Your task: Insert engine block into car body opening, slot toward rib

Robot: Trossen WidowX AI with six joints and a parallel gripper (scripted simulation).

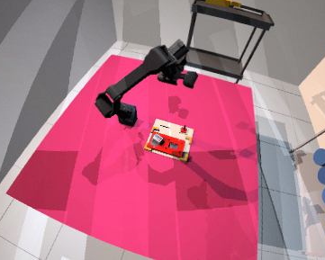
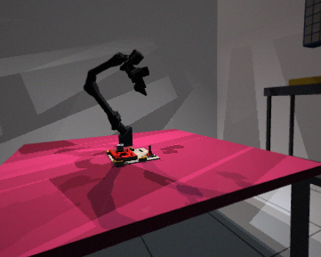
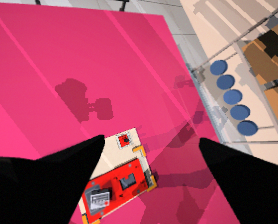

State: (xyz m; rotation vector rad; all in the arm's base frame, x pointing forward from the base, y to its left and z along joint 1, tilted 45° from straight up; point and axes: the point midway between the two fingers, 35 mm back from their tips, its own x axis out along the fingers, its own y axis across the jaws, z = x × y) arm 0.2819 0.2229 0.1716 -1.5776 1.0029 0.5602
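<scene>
My gripper tip is 7 cm past the grey engine block, 13 cm to the left of it and 31 cm above it. The rest, counted from my gripper tip: cream base plate (11 cm to the right, 34 cm below); black peg (6 cm ahead, 1 cm to the right, 31 cm below).
</scene>
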